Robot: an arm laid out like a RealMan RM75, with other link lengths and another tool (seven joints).
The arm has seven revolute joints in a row. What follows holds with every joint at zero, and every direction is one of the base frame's. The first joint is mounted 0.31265 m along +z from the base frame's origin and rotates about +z. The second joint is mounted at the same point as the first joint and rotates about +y. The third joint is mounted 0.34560 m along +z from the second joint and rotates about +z. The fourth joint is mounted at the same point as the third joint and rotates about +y. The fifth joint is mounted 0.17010 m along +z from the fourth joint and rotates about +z. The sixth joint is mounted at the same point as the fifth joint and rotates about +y. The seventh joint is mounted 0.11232 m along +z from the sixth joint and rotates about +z. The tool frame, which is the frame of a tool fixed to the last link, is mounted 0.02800 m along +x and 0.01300 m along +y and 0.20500 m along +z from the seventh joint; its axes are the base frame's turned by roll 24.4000, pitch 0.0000 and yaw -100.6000 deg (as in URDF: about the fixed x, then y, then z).
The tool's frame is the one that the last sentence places.
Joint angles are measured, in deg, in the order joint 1, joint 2, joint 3, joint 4, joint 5, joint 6, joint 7. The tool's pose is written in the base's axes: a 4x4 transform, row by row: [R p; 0 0 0 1], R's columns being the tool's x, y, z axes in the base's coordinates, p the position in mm. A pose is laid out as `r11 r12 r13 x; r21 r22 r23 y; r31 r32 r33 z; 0 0 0 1`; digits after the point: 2 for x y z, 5 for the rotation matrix.
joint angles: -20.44, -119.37, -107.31, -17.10, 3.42, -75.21, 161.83
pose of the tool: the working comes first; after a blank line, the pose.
Where each joint sits with the arm in this pose, in the base's axes (m; each line is computed from the numbers above, not from the rounded line before):
joint 1: 0.0000 0.0000 0.3126
joint 2: 0.0000 0.0000 0.3126
joint 3: -0.2822 0.1052 0.1432
joint 4: -0.2822 0.1052 0.1432
joint 5: -0.4051 0.2020 0.0764
joint 6: -0.4051 0.2020 0.0764
joint 7: -0.3759 0.3073 0.1022
the tool: -0.2958 0.4893 0.1606

-0.84522 0.53262 0.04388 -295.76; 0.10574 0.08618 0.99065 489.32; 0.52386 0.84196 -0.12916 160.65; 0 0 0 1
